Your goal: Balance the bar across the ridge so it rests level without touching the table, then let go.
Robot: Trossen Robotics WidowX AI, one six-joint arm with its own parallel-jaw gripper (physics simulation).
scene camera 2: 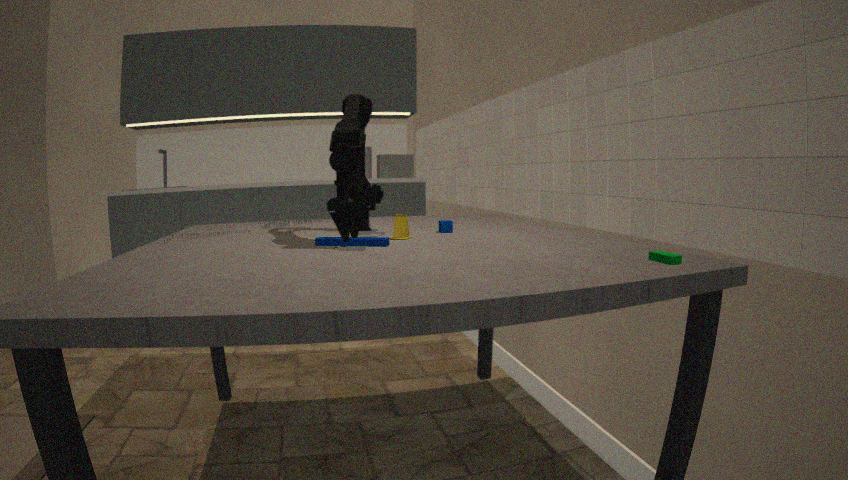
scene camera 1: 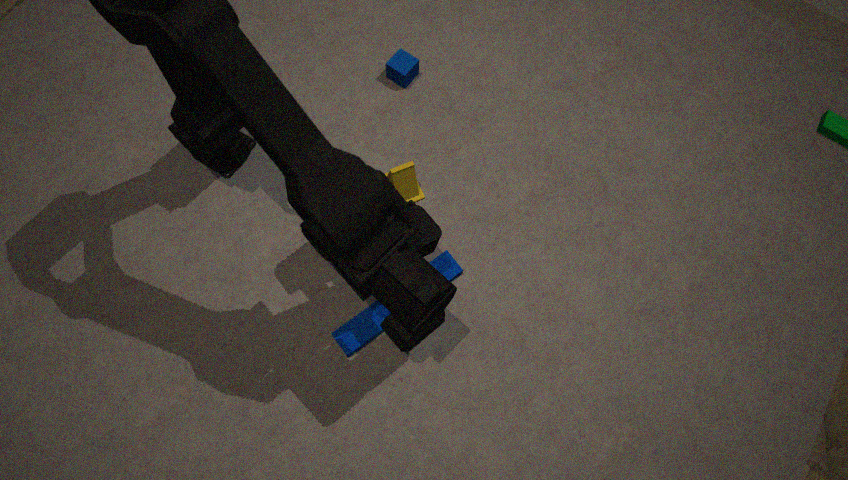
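Where they show: gripper, fingertip midpoint: (scene camera 2: 350, 240); arm's base at its link origin: (scene camera 2: 360, 229) (scene camera 1: 224, 149).
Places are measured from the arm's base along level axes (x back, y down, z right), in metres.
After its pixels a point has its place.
The long blue bar (scene camera 1: 360, 328) @[z 0.110, x -0.294, y -0.016 m] (scene camera 2: 376, 242) @[z 0.004, x -0.353, y -0.009 m] lies flat on the table (scene camera 1: 595, 237) @[z -0.151, x -0.487, y 0.000 m] (scene camera 2: 476, 273) @[z -0.103, x -0.697, y 0.000 m], apart from the ridge. My gripper (scene camera 1: 413, 318) (scene camera 2: 349, 237) @[z 0.058, x -0.289, y -0.007 m] is open, low over the bar's middle part, with its fingertips down at the bar's height in scene camera 2. Nothing is held between the fingers. In scene camera 1 the gripper hides the bar's middle and its own fingertips. The yellow ridge (scene camera 1: 405, 181) @[z -0.074, x -0.244, y -0.037 m] (scene camera 2: 401, 227) @[z -0.077, x -0.249, y -0.030 m] stands upright on its base with nothing on top. The arm covers part of its base in scene camera 1.
A small blue cube (scene camera 1: 402, 68) @[z -0.218, x -0.150, y -0.033 m] (scene camera 2: 445, 226) @[z -0.222, x -0.160, y -0.018 m] stands on the table beyond the ridge. A green block (scene camera 1: 836, 127) @[z -0.493, x -0.727, y -0.016 m] (scene camera 2: 664, 257) @[z -0.483, x -0.754, y -0.012 m] lies far to the right, near the table's edge. The arm's shadow falls left of the bar.
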